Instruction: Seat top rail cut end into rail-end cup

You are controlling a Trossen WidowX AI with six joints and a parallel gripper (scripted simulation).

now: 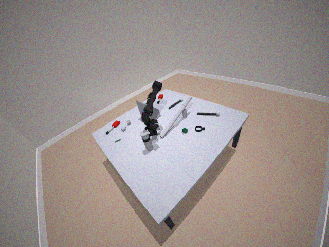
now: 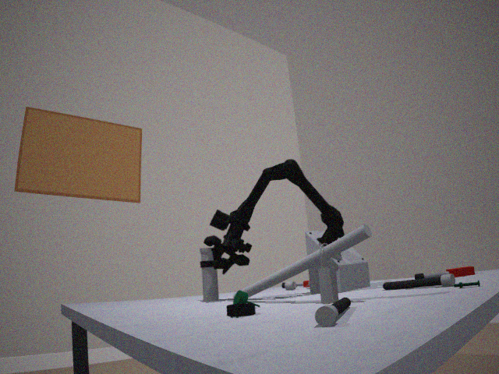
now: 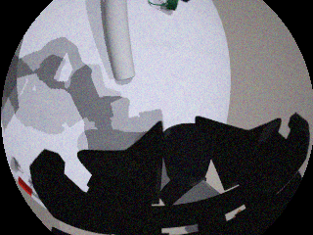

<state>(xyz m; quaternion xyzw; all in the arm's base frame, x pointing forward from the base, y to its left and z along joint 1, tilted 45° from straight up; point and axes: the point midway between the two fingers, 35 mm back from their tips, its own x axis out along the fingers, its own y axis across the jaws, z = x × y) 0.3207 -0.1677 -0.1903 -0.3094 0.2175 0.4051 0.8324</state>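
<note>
My gripper tip is 26 cm to the right of the green fitting, 11 cm short of it and 10 cm above it. Also, from my gripper tip: line post 45 cm to the left, 1 cm below.
</note>
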